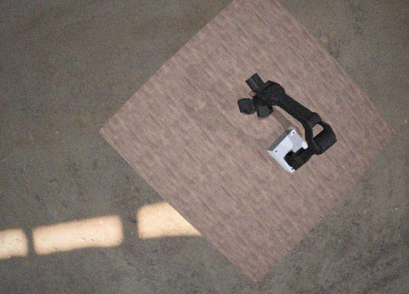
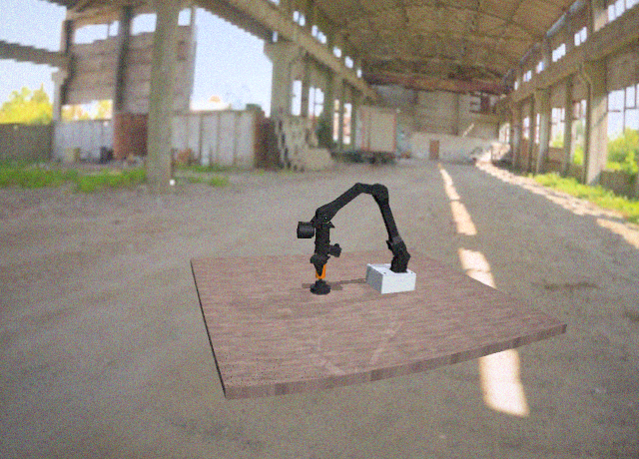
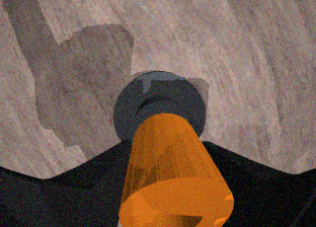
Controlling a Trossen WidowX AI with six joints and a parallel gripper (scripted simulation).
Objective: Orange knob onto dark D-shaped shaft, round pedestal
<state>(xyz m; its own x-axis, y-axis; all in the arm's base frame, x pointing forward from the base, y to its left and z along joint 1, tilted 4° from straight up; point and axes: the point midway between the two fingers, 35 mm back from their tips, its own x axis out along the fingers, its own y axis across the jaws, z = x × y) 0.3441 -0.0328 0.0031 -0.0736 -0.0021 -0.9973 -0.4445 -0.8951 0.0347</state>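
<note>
The orange knob lies 2 cm above my gripper tip. Round my gripper tip: dark round pedestal (4 cm below).
</note>
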